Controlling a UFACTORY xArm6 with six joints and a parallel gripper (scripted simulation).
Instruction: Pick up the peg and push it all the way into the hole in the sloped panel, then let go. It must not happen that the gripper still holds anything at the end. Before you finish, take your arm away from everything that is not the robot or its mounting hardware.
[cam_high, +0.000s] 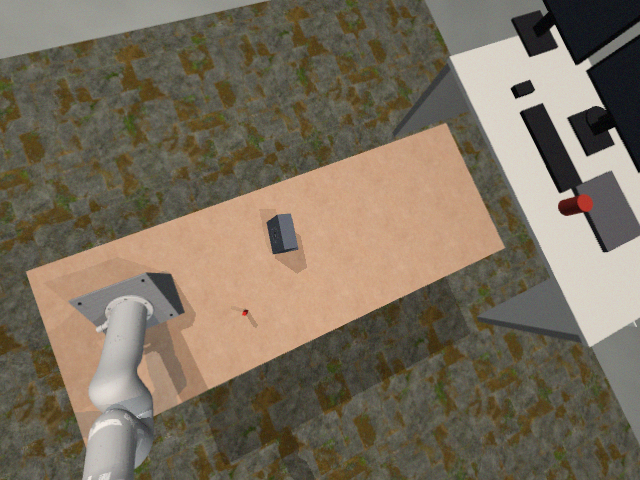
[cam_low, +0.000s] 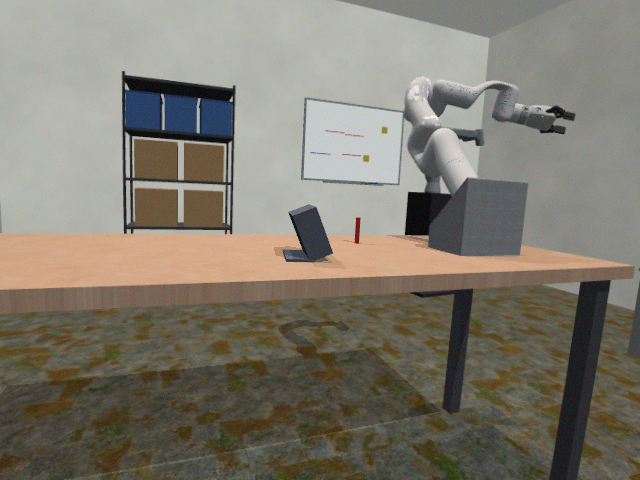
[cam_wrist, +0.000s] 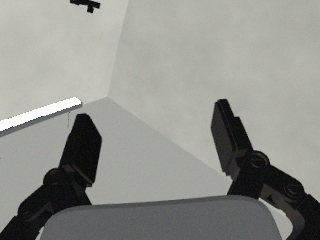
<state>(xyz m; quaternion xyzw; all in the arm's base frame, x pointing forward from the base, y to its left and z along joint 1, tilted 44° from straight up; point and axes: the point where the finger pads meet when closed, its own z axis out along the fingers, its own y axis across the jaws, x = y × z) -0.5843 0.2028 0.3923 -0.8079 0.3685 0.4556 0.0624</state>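
The red peg lies 920 mm ahead of my hand, 70 mm to the right of it and 430 mm below it.
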